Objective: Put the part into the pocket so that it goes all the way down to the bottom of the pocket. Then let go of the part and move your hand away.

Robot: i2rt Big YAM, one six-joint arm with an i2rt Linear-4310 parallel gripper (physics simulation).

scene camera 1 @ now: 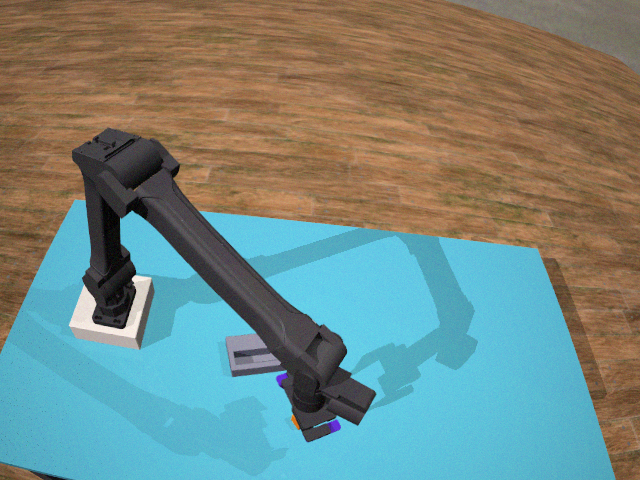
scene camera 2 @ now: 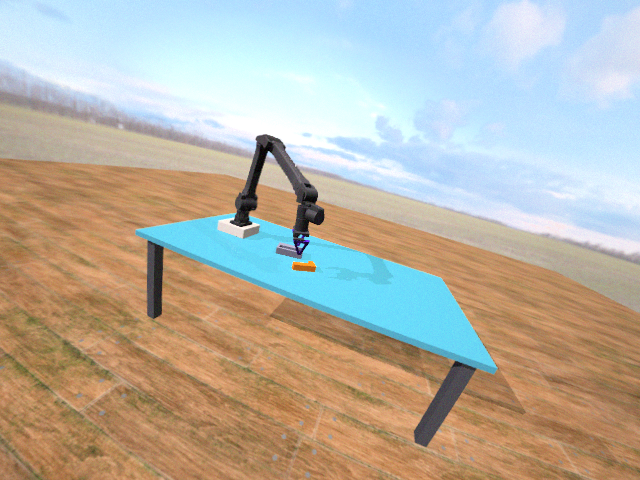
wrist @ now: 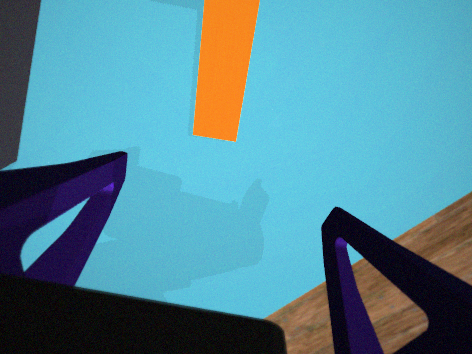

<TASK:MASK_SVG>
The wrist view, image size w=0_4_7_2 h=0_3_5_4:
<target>gripper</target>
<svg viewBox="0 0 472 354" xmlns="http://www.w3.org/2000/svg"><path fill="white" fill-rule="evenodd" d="M334 207L321 227L334 353L384 354L356 285L347 251L348 243L427 315L427 330L393 354L472 354L472 285L401 246L344 209ZM0 171L0 354L287 354L283 329L279 325L265 319L75 286L111 214L125 181L127 152L119 151L63 164ZM89 198L69 227L24 271L21 251L29 236Z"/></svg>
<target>orange L-shaped part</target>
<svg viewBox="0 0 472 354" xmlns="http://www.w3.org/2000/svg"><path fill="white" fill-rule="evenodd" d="M204 0L193 135L236 142L260 0Z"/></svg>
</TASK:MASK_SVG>
